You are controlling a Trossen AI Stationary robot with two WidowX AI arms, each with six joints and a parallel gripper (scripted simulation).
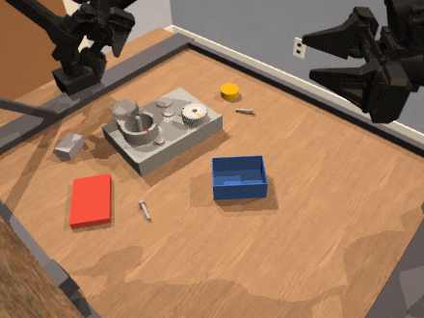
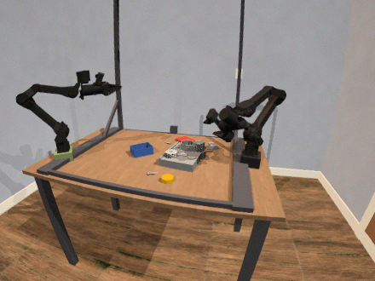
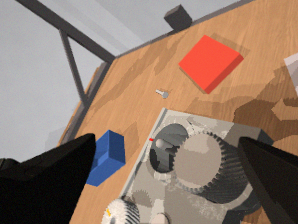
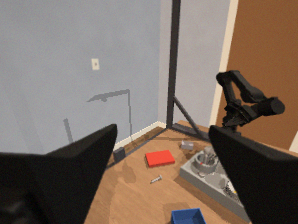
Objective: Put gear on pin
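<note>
Right now my left hand is 40 mm short of the gear with painted arrow, 210 mm to the left of it and 130 mm above it. From my left hand the other things lie so: yellow disc 220 mm ahead, 210 mm to the right, 170 mm below; small grey block 160 mm behind, 30 mm to the left, 170 mm below; red flat block 250 mm behind, 130 mm to the right, 170 mm below.
</note>
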